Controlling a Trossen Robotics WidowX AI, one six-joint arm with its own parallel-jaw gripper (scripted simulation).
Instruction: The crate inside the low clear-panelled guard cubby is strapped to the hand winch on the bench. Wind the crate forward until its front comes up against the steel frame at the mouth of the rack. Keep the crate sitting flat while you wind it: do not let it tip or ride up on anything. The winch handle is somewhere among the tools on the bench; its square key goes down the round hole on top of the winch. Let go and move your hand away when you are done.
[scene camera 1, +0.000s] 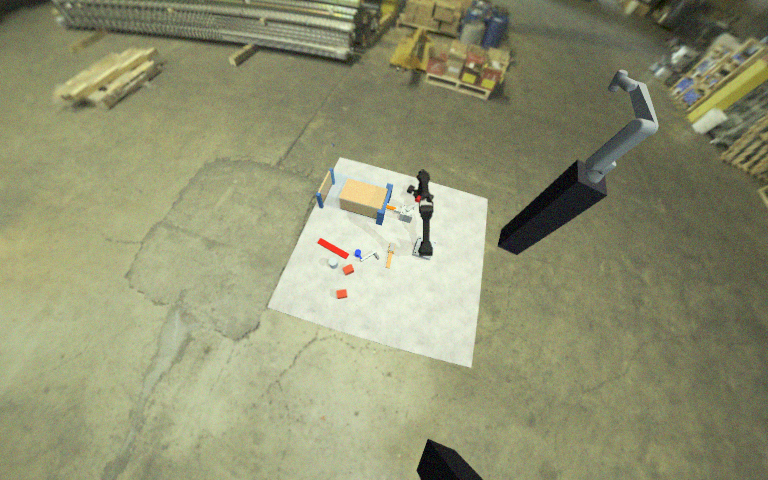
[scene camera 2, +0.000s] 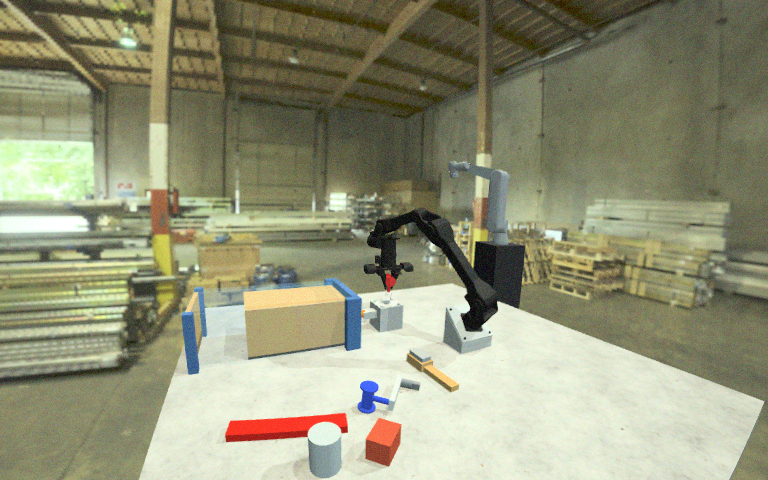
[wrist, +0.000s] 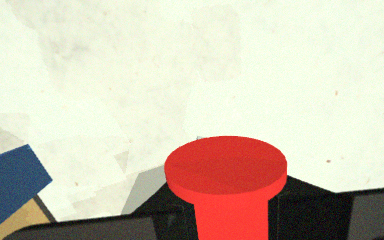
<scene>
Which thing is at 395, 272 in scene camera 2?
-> The gripper.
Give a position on a grey winch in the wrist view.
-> At 148, 182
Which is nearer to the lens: the wooden brush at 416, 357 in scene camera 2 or the red bar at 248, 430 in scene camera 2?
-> The red bar.
</scene>
